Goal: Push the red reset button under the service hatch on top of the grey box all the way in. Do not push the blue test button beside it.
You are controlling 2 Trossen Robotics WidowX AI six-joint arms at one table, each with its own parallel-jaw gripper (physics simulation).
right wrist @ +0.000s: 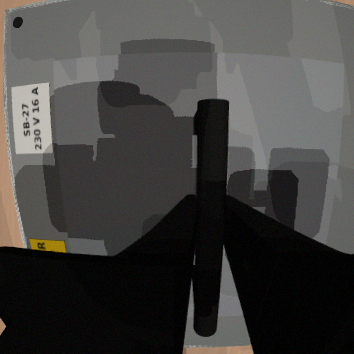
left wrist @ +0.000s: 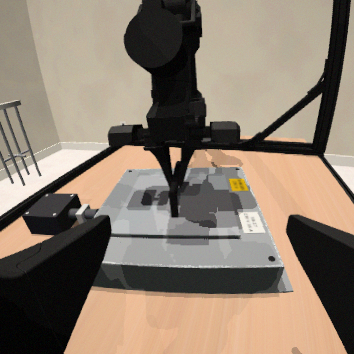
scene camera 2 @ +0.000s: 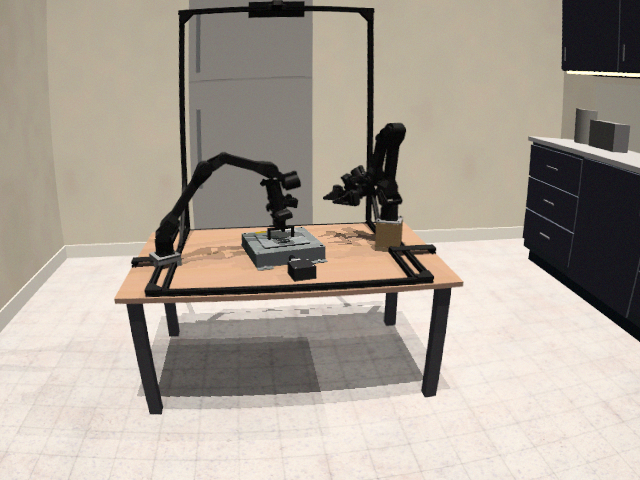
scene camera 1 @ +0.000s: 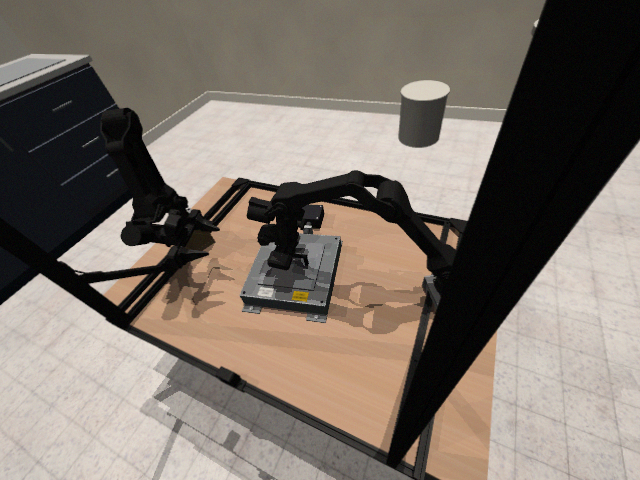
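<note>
The grey box (scene camera 1: 331,263) (scene camera 2: 276,257) (left wrist: 190,278) (right wrist: 30,60) stands on the table. Its service hatch (scene camera 1: 305,282) (left wrist: 140,226) (right wrist: 280,80) lies over the top, level or nearly so; I cannot tell if it is slightly raised. My right gripper (scene camera 2: 280,228) (left wrist: 175,186) (right wrist: 206,203) is above the box, shut on the hatch's black bar handle (scene camera 1: 305,259) (scene camera 2: 293,231) (left wrist: 174,206) (right wrist: 213,150). My left gripper (scene camera 1: 213,241) (left wrist: 199,223) is open and empty, raised beside the box. The red reset button and blue test button do not show in any view.
A small black box (scene camera 1: 312,214) (scene camera 2: 302,270) (left wrist: 51,213) is joined to one side of the grey box by a short fitting. Black frame rails (scene camera 2: 289,289) run along the table edges. A tall black post (scene camera 1: 496,232) crosses scene camera 1 at the right.
</note>
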